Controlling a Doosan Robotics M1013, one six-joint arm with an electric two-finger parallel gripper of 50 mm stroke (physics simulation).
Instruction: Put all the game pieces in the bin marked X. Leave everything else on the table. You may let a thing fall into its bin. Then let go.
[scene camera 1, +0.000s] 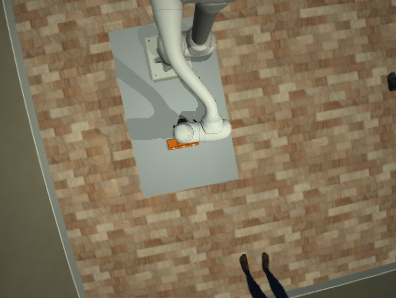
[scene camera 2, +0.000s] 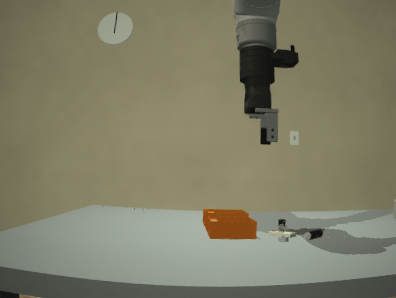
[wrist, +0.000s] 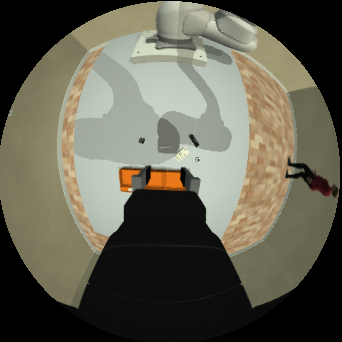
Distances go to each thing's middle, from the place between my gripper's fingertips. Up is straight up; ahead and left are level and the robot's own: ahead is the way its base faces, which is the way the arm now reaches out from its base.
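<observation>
Relative to the orange three-compartment bin (scene camera 2: 220, 224), my gripper is 50 mm to the left of it, 70 mm short of it and 170 mm above it.
</observation>
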